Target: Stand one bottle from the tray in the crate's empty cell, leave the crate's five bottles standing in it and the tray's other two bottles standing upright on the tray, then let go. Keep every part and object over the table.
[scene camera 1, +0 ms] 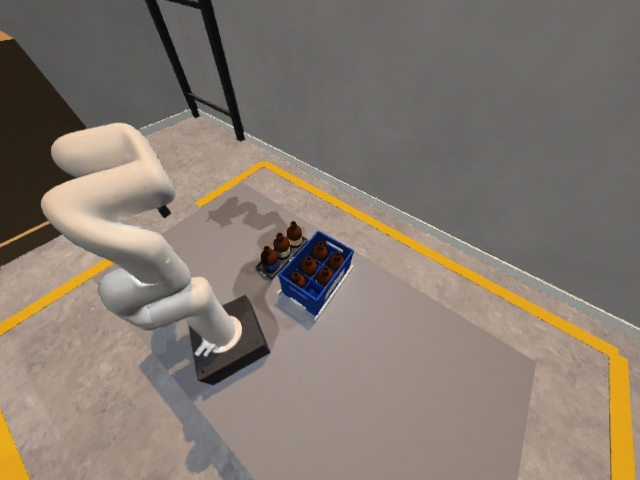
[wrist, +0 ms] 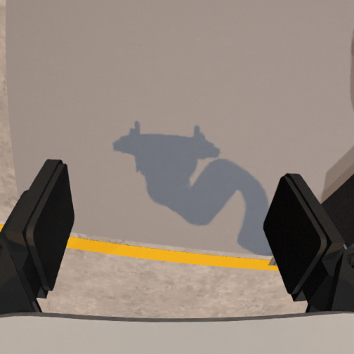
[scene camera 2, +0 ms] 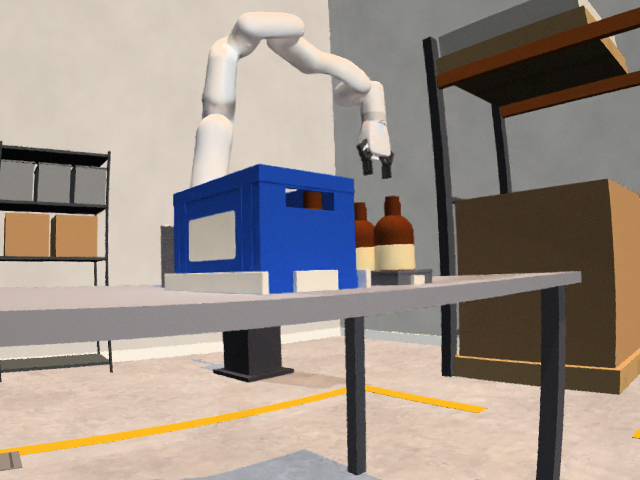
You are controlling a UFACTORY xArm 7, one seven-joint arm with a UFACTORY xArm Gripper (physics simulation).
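Seen in the pictures: gripper, between the fingertips: (scene camera 1: 159,210) (scene camera 2: 377,176); arm's base, origin of its link: (scene camera 1: 223,334).
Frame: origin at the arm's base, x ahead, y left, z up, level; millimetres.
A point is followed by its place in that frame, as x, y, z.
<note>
A blue crate (scene camera 1: 298,298) {261, -135, -61} (scene camera 2: 310,242) {533, -157, -59} stands on the table with five brown bottles upright in it; its empty cell (scene camera 1: 313,289) {347, -155, -112} is at the near corner in scene camera 1. Beside it, the dark tray (scene camera 1: 263,270) {304, 92, -104} (scene camera 2: 422,275) {581, 72, -114} holds three upright bottles in a row: a blue-labelled one (scene camera 1: 269,258) {333, 62, -12}, a middle one (scene camera 1: 281,245) {417, 60, -14} (scene camera 2: 364,232) {466, 57, -30} and an end one (scene camera 1: 294,234) {503, 47, -17} (scene camera 2: 393,232) {547, 35, -37}, both cream-labelled. My gripper (scene camera 2: 377,174) {208, 467, 173} (wrist: 174,195) is open and empty, pointing down, high above the table and apart from the bottles. In scene camera 1 the arm mostly hides it.
Pale strips (scene camera 2: 217,283) {431, -251, -115} lie around the crate's foot on the grey table (scene camera 1: 403,361) {280, -600, -129} (scene camera 2: 465,285) {678, 45, -132}. The arm's dark base (scene camera 1: 232,356) {-36, -79, 10} stands near the crate. A tall rack (scene camera 2: 437,155) and a large brown box (scene camera 2: 537,273) stand beyond the table. The wrist view shows the table's edge.
</note>
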